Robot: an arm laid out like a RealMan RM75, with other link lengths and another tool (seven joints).
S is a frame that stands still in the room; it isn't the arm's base.
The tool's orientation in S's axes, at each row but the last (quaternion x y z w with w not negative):
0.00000 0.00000 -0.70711 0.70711
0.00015 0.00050 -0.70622 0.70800
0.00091 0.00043 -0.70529 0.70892
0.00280 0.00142 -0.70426 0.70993
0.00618 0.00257 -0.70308 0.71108
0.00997 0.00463 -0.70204 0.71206
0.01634 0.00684 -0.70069 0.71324
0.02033 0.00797 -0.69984 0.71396
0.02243 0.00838 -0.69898 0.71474
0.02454 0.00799 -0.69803 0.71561
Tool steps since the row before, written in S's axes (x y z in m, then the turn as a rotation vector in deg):
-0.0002 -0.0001 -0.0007 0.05 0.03 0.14
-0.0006 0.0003 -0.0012 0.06 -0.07 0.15
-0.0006 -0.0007 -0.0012 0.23 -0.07 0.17
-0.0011 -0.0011 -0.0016 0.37 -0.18 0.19
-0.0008 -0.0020 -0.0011 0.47 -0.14 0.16
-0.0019 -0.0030 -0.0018 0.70 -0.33 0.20
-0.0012 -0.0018 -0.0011 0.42 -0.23 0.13
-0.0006 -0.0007 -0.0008 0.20 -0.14 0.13
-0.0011 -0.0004 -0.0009 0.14 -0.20 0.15
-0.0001 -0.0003 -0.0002 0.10 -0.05 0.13
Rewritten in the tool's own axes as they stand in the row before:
0.0001 -0.0002 -0.0007 -0.03 0.05 0.14
-0.0003 -0.0006 -0.0012 0.07 0.06 0.15
0.0007 -0.0006 -0.0012 0.07 0.23 0.17
0.0011 -0.0011 -0.0016 0.18 0.37 0.19
0.0020 -0.0008 -0.0011 0.14 0.47 0.16
0.0030 -0.0020 -0.0017 0.34 0.70 0.20
0.0018 -0.0012 -0.0010 0.23 0.42 0.13
0.0007 -0.0006 -0.0008 0.14 0.20 0.13
0.0004 -0.0011 -0.0009 0.20 0.14 0.16
0.0003 -0.0001 -0.0002 0.05 0.10 0.13

